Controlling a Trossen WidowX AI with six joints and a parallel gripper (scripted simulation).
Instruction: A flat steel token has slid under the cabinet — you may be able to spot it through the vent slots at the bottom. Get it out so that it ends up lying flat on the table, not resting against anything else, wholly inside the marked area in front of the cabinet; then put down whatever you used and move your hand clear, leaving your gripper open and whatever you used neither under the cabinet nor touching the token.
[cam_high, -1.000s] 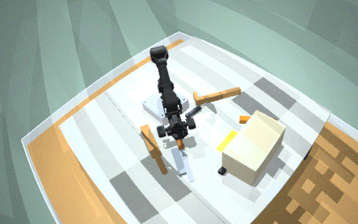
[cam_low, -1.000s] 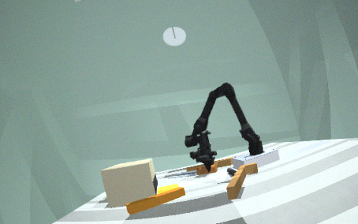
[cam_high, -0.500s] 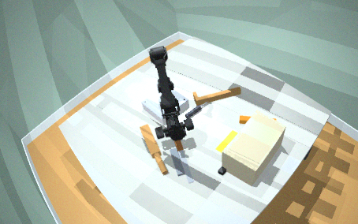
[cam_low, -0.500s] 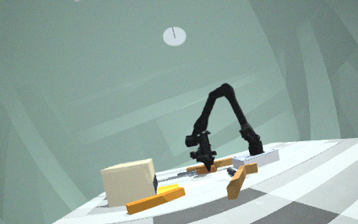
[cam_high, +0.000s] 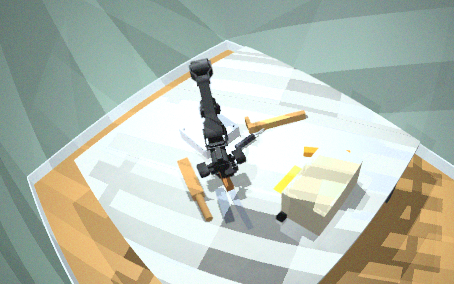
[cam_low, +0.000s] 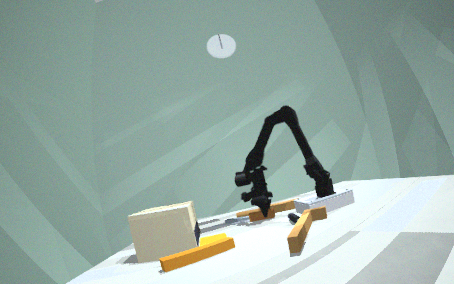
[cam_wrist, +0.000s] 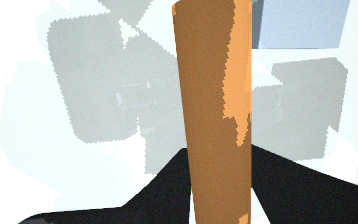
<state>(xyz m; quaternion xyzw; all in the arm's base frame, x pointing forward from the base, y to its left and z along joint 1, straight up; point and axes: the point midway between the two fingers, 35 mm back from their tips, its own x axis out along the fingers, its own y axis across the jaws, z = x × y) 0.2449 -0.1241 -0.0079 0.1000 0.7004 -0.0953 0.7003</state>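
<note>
The grey flat bar lies 110 mm ahead of my gripper tip and 80 mm to the right of it. Also, from my gripper tip: orange paddle (130 mm to the right, 10 mm above); orange bar (220 mm ahead, 390 mm to the left).
</note>
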